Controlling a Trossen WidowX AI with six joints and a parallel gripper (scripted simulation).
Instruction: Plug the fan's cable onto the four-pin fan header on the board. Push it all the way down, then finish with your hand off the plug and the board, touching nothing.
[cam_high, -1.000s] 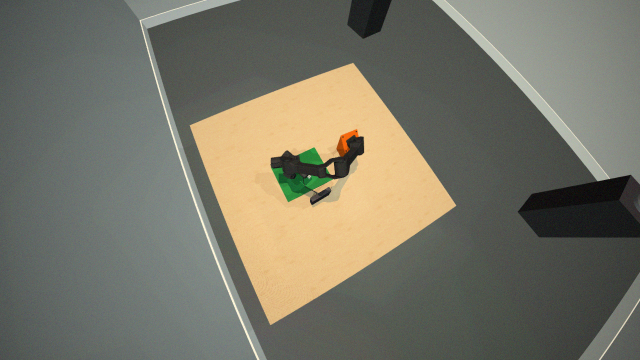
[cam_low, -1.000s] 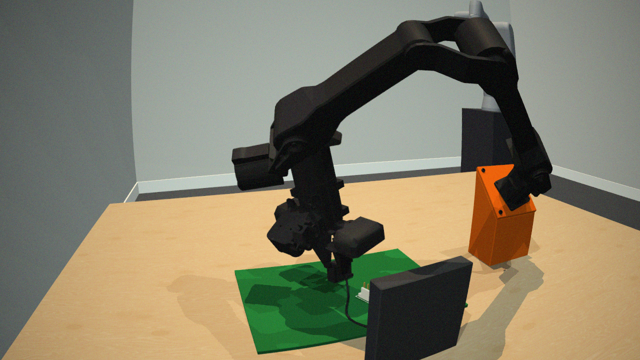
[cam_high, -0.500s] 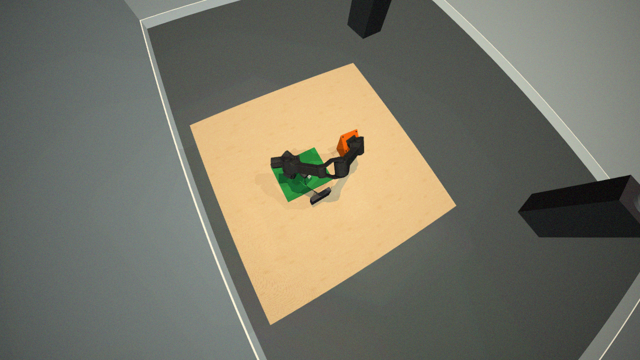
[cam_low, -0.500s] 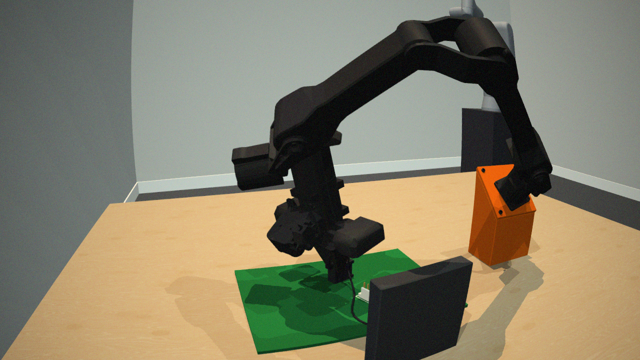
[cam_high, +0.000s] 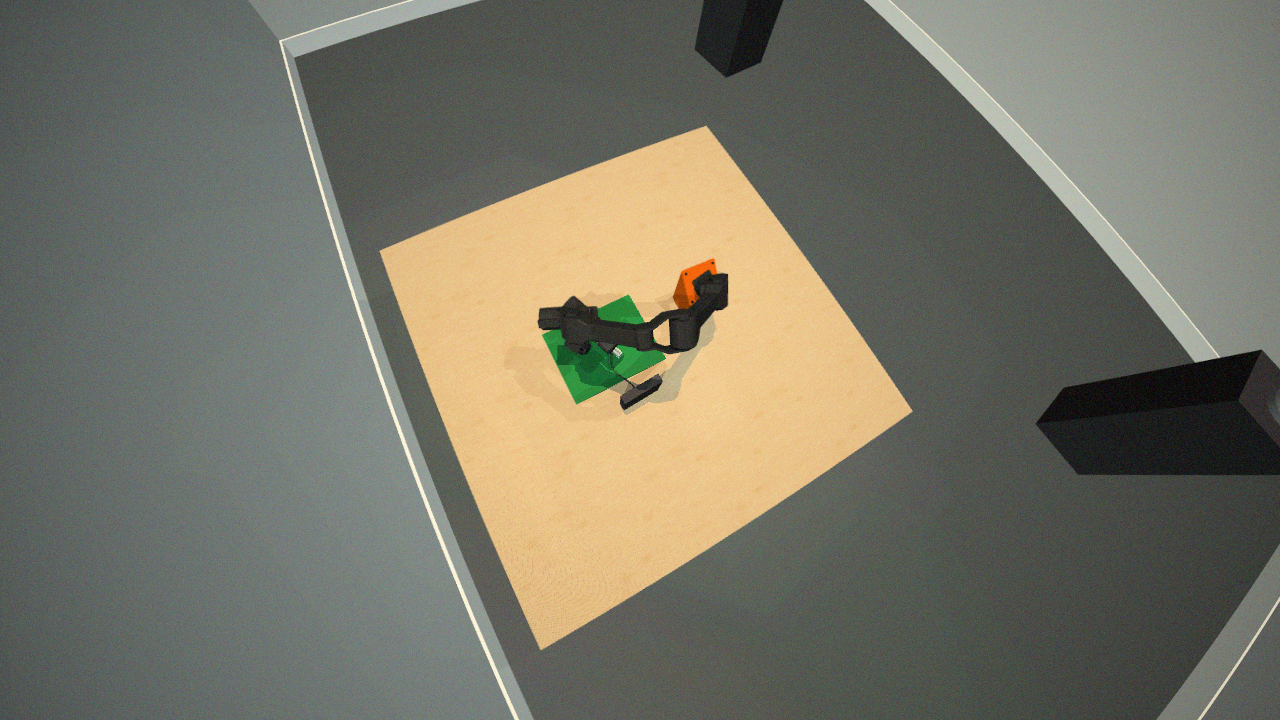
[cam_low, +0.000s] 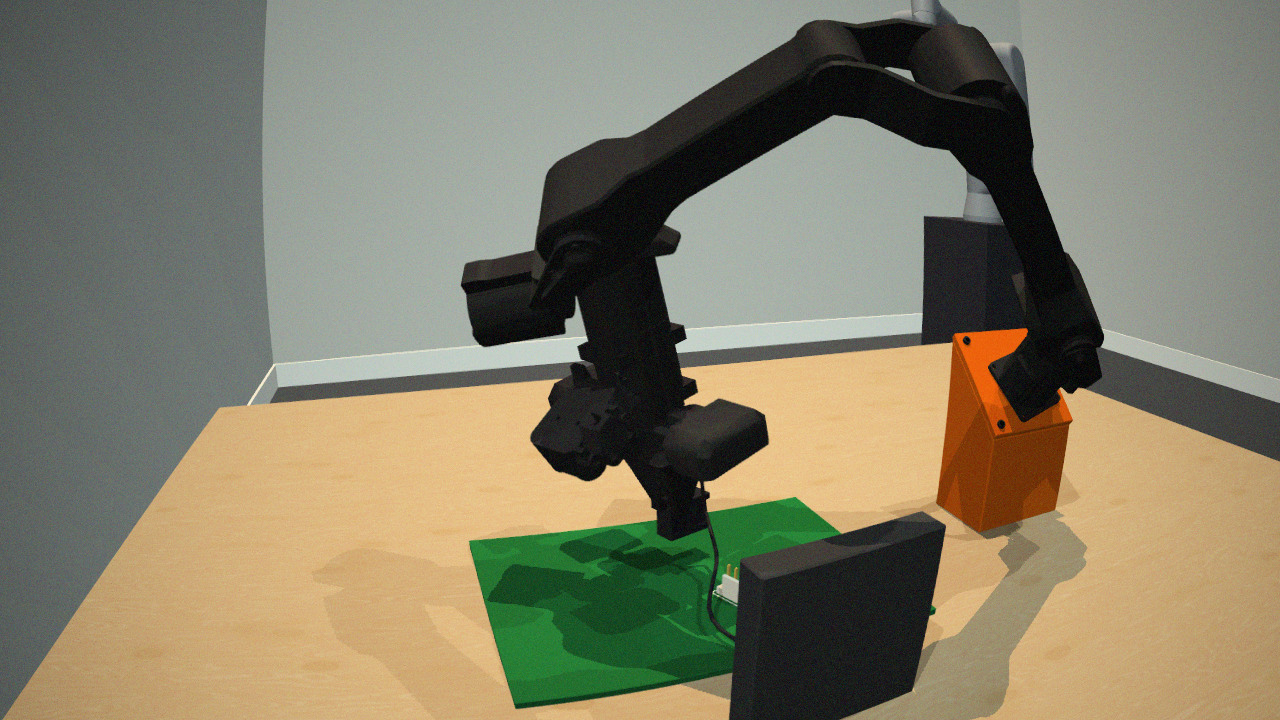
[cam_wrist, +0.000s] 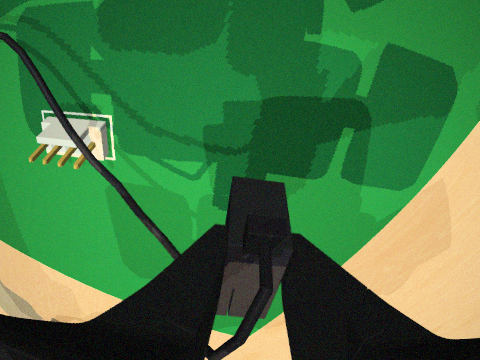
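Now: the green board 1 cm ahead of my gripper tip, 4 cm to the left of it and 6 cm below it. From my gripper tip the other things lie so: black fan: 1 cm ahead, 22 cm to the left, 1 cm above; black plug: 1 cm behind.
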